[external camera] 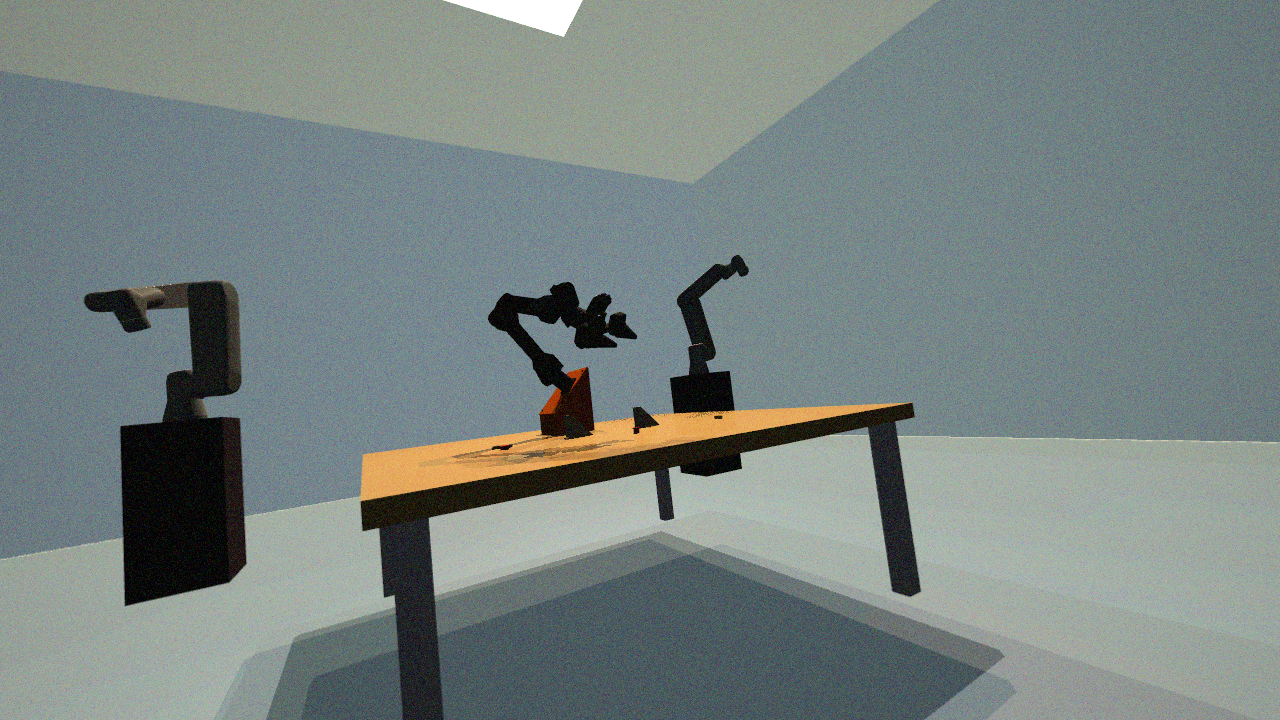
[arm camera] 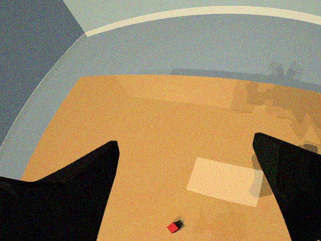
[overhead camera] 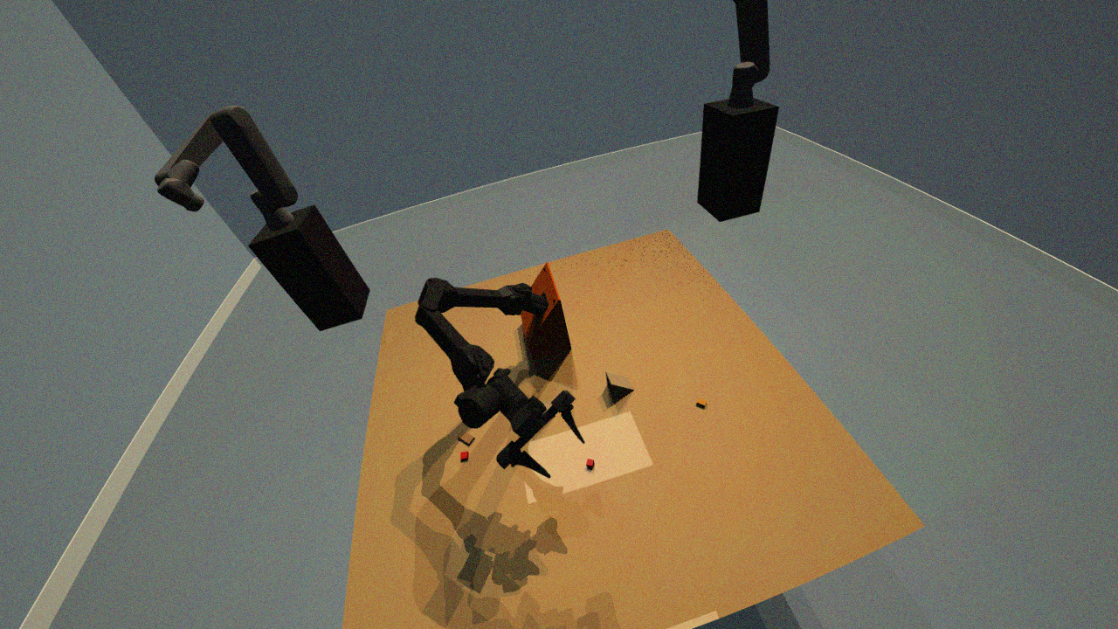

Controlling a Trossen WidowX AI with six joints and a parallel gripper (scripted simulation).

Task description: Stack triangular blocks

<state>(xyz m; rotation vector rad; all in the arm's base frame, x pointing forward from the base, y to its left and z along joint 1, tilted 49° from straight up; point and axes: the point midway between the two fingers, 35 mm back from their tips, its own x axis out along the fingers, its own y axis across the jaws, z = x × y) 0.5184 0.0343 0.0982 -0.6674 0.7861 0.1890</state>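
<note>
Now: the triangular block 28 cm behind my gripper tip, 23 cm below it and 18 cm to the left of it. Also, from my gripper tip: brown block 28 cm to the right, 26 cm behind, 24 cm below; then orange cube 39 cm to the left, 24 cm below, 15 cm behind.
</note>
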